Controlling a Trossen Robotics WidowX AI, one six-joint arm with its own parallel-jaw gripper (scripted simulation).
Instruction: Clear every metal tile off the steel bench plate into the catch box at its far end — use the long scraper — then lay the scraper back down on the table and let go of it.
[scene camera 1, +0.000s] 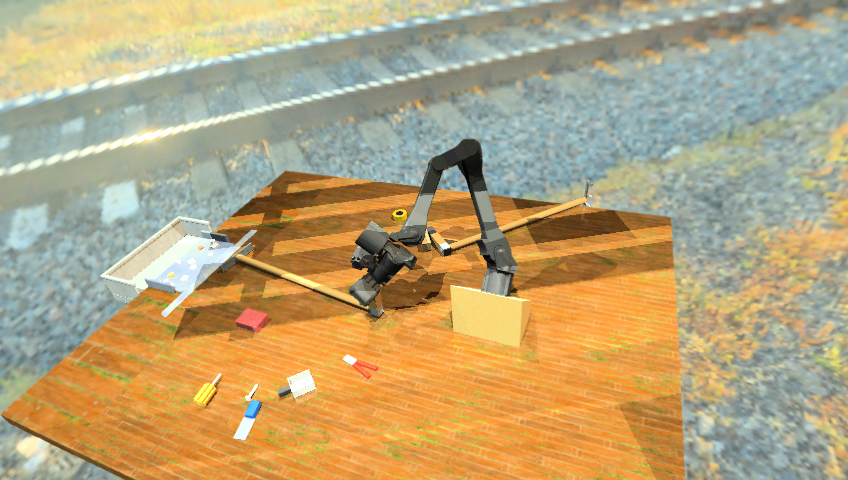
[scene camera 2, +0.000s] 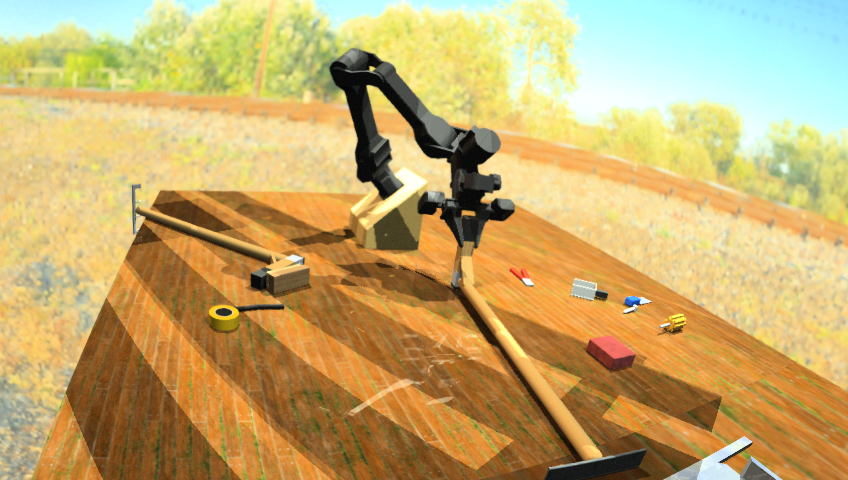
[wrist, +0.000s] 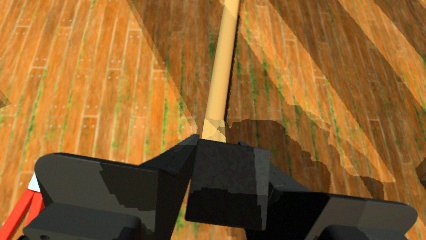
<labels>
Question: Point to my gripper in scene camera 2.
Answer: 469, 247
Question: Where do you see my gripper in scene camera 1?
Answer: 367, 288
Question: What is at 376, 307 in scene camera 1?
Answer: A long scraper.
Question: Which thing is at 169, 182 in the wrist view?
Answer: My gripper.
</labels>
